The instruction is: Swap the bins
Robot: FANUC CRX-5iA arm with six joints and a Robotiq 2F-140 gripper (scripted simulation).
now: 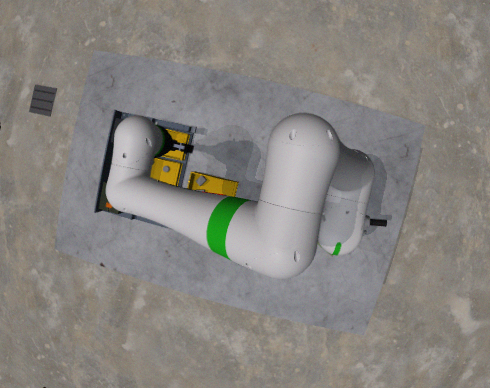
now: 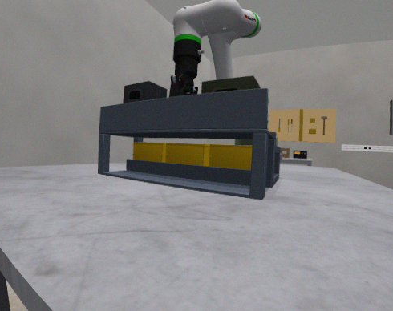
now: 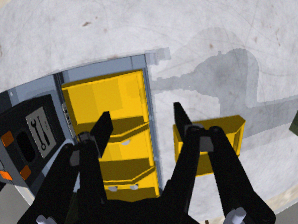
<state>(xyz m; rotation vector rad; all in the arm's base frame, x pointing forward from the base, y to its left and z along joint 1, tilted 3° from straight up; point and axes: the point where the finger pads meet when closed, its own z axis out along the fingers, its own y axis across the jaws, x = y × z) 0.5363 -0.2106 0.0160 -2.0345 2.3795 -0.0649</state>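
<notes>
Right now the grey part is 13 cm below my hand, 12 cm to the left of it and 7 cm behind it. Round my hand: dark shelf: 13 cm ahead, 9 cm to the left, 8 cm below; then black box: 17 cm ahead, 3 cm to the right, 1 cm above.
</notes>
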